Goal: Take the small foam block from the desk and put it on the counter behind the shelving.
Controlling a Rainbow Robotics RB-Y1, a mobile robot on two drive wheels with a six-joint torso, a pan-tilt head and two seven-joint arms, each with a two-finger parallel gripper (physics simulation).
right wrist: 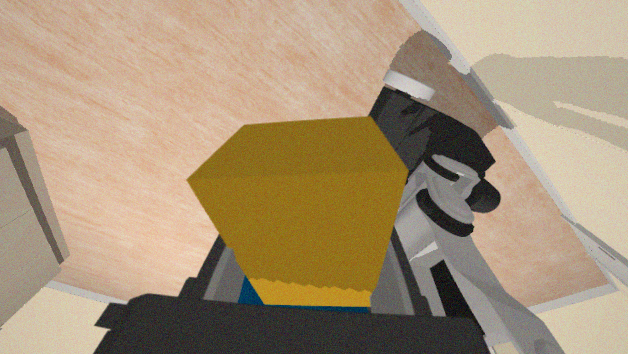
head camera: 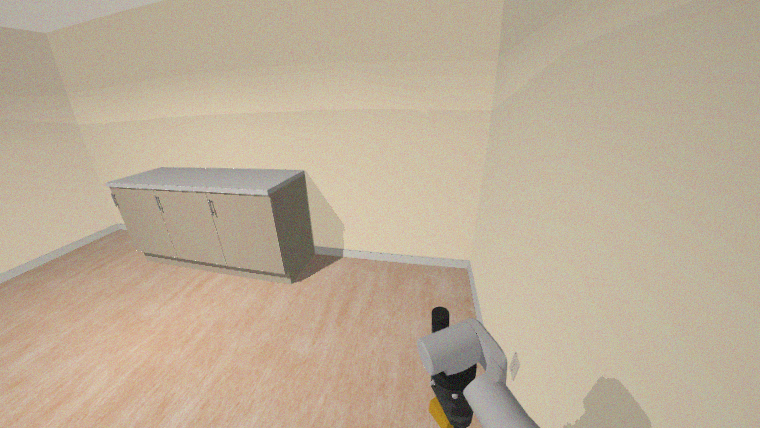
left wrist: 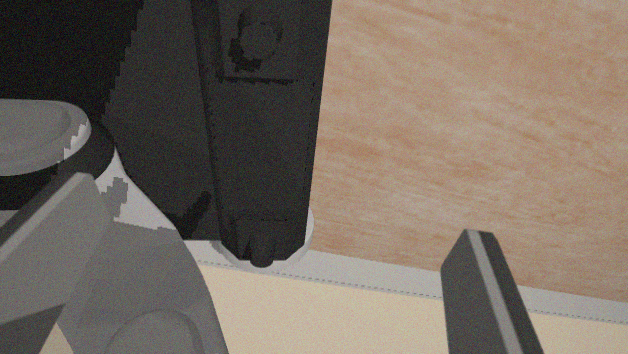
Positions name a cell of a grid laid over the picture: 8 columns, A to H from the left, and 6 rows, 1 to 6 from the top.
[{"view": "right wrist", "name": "yellow foam block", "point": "D4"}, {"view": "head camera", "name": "grey-topped counter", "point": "C4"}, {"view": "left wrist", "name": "my left gripper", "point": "D4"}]
